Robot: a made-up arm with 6 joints.
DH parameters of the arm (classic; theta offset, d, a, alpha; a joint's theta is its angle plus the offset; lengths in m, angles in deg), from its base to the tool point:
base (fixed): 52.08 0 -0.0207 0
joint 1: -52.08 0.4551 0.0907 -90
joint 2: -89.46 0 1.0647 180
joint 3: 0.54 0.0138 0.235 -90
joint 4: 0 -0.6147 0.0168 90
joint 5: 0 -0.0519 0.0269 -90
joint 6: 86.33 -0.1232 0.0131 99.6
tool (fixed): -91.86 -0.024 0 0
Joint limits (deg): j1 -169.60..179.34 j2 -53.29..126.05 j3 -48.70..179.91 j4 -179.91..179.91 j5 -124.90..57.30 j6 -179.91..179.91
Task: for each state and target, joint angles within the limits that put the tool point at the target. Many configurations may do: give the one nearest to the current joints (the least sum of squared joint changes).
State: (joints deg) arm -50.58 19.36 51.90 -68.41 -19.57 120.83
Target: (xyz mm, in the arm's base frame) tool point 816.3 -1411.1 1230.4
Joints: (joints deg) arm -59.19 44.50 26.90 -68.05 -21.26 120.40
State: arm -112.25 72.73 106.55 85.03 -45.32 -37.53
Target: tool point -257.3 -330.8 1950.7
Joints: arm -117.48 36.14 141.27 88.07 -48.27 -36.43
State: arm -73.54 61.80 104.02 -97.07 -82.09 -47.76
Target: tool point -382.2 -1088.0 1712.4
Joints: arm -112.51 59.13 112.60 -100.67 -83.24 -47.37
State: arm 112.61 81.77 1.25 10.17 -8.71 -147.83
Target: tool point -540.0 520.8 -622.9
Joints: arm 130.91 109.55 -25.67 12.73 -12.34 -147.05
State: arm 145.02 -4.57 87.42 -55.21 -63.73 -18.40
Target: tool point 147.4 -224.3 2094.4
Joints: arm 151.00 3.28 108.10 -55.47 -71.78 -16.59
